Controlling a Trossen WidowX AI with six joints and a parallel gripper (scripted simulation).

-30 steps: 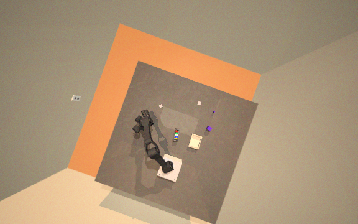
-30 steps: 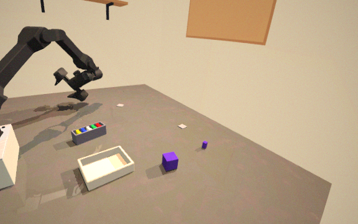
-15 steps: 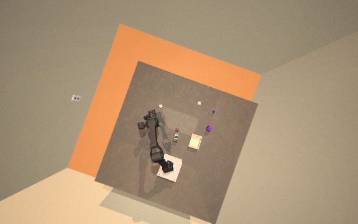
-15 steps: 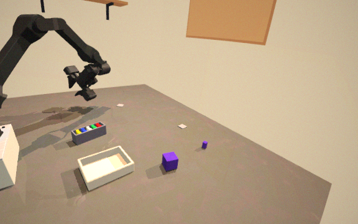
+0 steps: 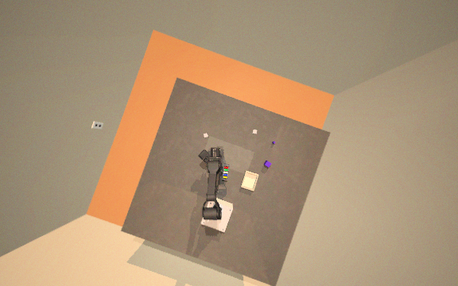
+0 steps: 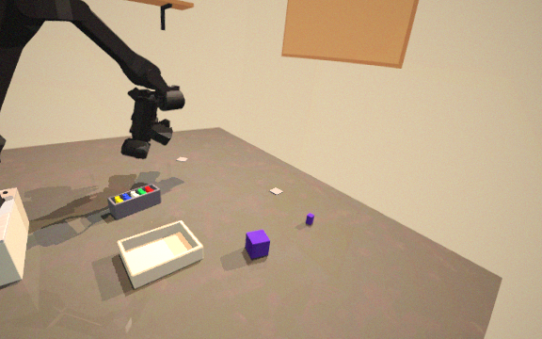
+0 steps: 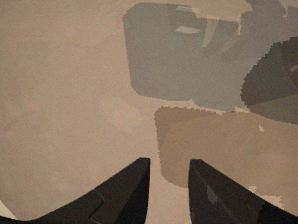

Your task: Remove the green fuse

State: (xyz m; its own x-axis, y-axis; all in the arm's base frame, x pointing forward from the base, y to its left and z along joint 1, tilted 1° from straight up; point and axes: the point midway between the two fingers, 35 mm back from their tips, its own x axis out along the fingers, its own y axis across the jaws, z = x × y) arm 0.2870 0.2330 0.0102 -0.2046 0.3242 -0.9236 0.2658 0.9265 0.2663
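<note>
The green fuse lies 160 mm to the right of my gripper tip and 50 mm below it. From my gripper tip the other things lie so: blue fuse (30 mm behind, 170 mm to the right, 50 mm below); white fuse (20 mm behind, 170 mm to the right, 50 mm below); red fuse (20 mm ahead, 150 mm to the right, 50 mm below).
</note>
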